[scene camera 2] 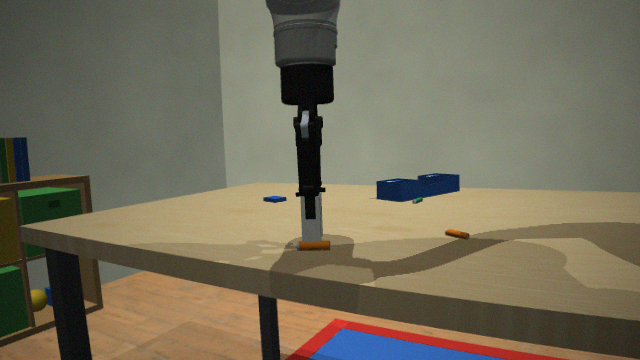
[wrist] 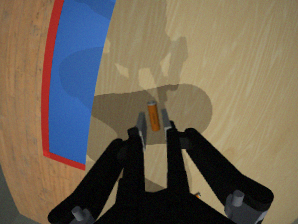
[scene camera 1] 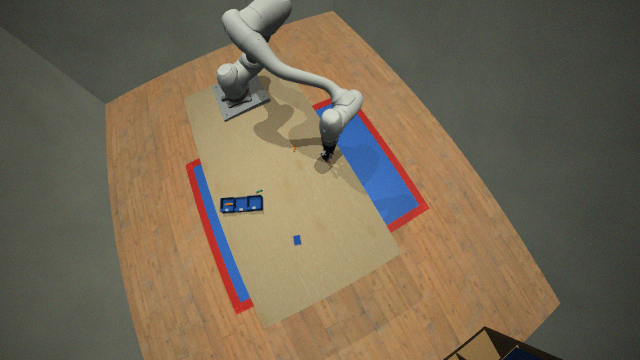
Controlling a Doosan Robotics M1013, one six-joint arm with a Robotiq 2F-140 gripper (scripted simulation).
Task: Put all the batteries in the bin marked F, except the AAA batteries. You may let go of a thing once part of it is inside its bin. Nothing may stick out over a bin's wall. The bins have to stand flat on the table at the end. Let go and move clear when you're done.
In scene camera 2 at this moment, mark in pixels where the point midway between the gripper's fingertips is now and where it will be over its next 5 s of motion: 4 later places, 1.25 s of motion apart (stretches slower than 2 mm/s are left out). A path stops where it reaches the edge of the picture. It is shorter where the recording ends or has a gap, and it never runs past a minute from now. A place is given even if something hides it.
The gripper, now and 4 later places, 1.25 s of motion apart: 312,238; 314,218; 327,197; 379,182; 414,173
